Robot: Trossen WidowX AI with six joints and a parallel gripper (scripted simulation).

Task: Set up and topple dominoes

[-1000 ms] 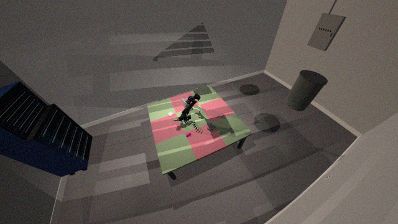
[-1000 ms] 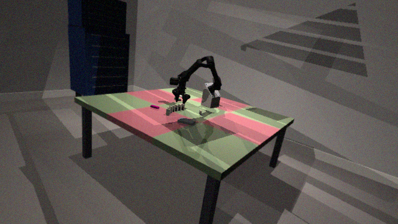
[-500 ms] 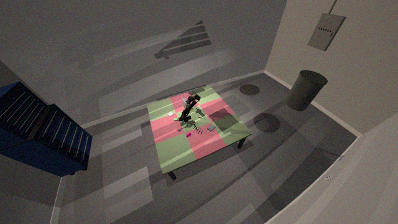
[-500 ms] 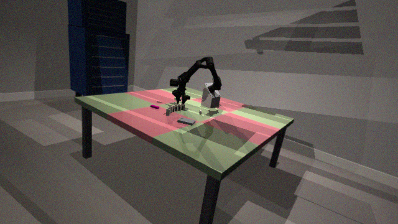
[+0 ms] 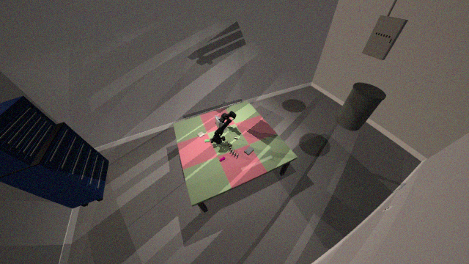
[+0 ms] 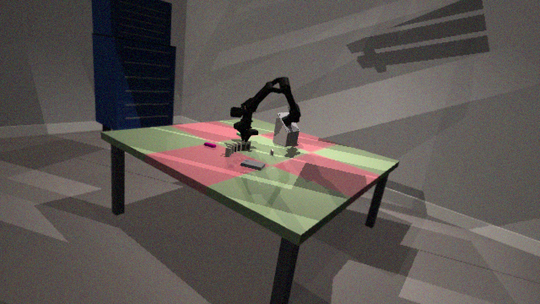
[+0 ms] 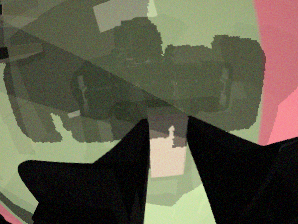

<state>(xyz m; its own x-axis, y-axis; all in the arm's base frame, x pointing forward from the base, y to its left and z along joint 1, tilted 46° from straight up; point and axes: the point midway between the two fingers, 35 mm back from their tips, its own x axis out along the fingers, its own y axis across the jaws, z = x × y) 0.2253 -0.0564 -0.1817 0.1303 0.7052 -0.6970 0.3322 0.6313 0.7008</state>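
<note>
The green piece is 120 mm behind my gripper tip, 110 mm to the right of it and 10 mm above it. From my gripper tip the other things lie so: flat grey slab (310 mm ahead, 260 mm to the left, 10 mm above); pale flat piece (280 mm behind, 130 mm to the right); magenta block (240 mm ahead, 70 mm to the right, 10 mm above).
</note>
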